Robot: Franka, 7 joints.
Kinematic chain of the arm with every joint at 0, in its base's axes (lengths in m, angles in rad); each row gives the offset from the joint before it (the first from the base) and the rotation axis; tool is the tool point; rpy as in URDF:
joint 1: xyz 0 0 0.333 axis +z
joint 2: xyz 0 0 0 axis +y
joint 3: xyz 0 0 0.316 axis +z
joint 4: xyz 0.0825 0 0 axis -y
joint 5: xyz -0.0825 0 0.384 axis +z
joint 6: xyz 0 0 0 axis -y
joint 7: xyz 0.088 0 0 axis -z
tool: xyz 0 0 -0.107 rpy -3.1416 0 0
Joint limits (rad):
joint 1: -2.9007..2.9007
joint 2: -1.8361..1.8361
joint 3: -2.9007..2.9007
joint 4: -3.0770..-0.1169
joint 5: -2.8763..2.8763
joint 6: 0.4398..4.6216
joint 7: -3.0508..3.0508
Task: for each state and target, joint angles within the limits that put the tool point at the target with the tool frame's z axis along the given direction. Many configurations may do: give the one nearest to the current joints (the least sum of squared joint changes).
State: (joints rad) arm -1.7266 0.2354 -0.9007 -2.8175 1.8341 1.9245 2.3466
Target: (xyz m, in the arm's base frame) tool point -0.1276 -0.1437 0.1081 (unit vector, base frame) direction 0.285 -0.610 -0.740
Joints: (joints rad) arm -1.5251 0.1982 -0.7515 -3.0516 1.9990 2.2576 2.3466
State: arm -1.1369 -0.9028 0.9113 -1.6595 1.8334 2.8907 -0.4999
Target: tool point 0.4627 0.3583 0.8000 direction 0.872 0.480 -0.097
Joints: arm -1.3024 -0.9242 1.1732 -1.4522 1.6227 2.5282 -0.4999
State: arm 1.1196 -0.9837 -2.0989 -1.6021 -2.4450 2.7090 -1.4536
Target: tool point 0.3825 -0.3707 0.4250 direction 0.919 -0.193 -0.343
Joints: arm 0.9687 -0.8222 -1.6829 -1.9843 -2.4462 3.2853 -1.4536
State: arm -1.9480 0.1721 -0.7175 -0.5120 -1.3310 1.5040 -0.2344
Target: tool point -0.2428 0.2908 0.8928 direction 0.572 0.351 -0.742
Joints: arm -2.4029 -0.0345 -1.2406 -0.8879 -1.0568 0.7704 -0.2344
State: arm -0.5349 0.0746 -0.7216 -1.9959 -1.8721 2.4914 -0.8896
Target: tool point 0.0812 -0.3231 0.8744 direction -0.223 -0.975 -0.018
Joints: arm -0.5823 -0.7731 -0.3264 -1.9154 -1.4914 2.1914 -0.8896
